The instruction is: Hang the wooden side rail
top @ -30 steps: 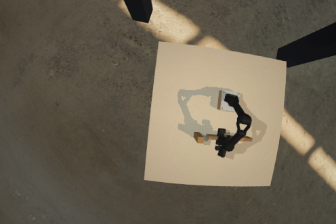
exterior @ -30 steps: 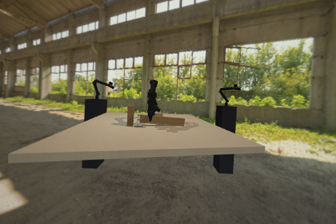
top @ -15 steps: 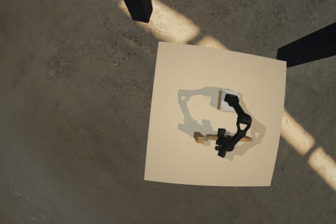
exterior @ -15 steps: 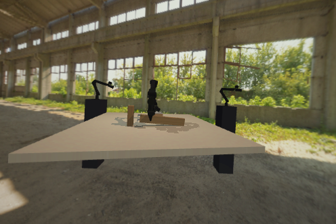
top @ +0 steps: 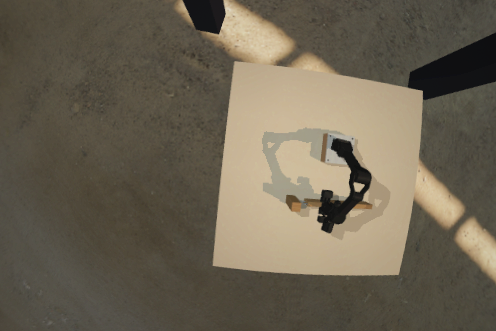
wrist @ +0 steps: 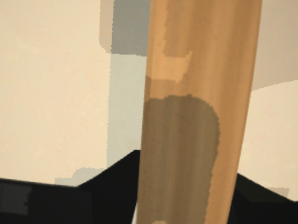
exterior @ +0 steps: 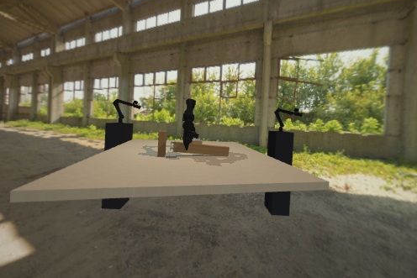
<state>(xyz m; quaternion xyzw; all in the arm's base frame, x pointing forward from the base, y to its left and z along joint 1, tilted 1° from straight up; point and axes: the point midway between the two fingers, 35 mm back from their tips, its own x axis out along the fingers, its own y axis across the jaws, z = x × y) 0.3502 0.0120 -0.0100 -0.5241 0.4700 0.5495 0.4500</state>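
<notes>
My gripper tip is now 30 mm short of the headboard post, 170 mm to the left of it and 40 mm below it.
</notes>
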